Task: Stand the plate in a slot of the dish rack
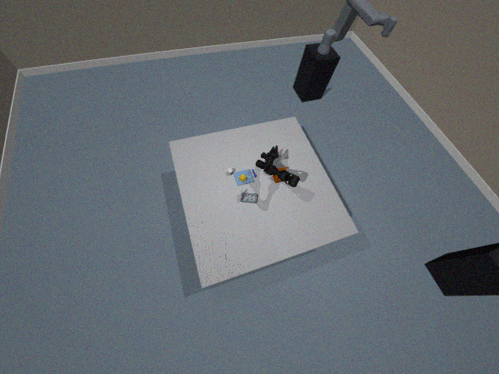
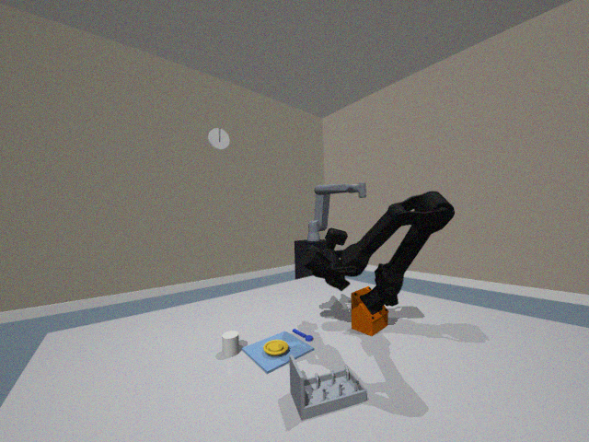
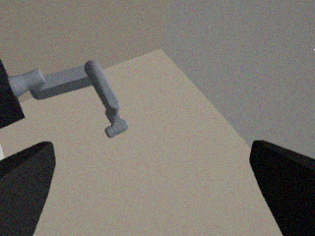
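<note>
The yellow plate lies 280 mm ahead of my gripper tip, 70 mm to the left of it and 260 mm below it. Also, from my gripper tip: blue spoon 170 mm ahead, 60 mm to the left, 270 mm below; then light blue mat 270 mm ahead, 60 mm to the left, 270 mm below; then white cup 370 mm ahead, 10 mm to the right, 250 mm below.
</note>
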